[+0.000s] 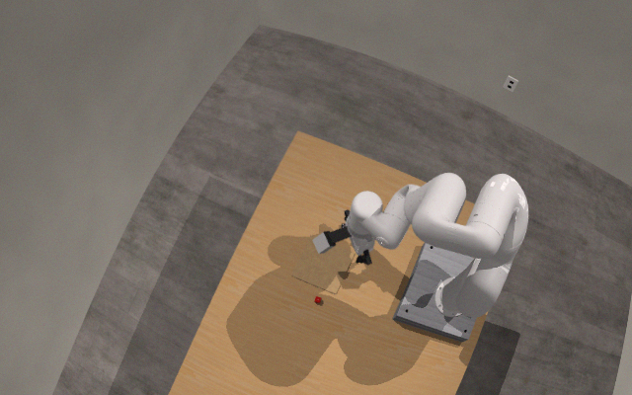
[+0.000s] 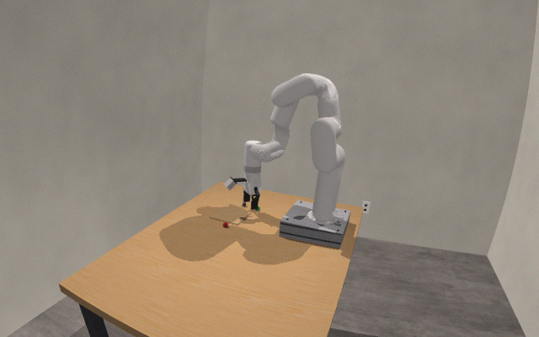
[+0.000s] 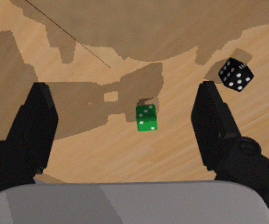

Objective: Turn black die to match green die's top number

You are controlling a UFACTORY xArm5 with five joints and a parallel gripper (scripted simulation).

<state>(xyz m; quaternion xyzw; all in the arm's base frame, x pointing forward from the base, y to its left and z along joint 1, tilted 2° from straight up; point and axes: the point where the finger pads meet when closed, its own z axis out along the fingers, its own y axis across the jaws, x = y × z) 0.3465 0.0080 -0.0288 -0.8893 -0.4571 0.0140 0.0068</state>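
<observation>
The red die is 19 cm to the left of my hand and 4 cm below it. Round my hand: tan mat 9 cm to the left, 5 cm ahead, 4 cm below; then black die 6 cm ahead, 5 cm to the right, 4 cm below; then green die 5 cm to the right, 4 cm below, 1 cm behind.
</observation>
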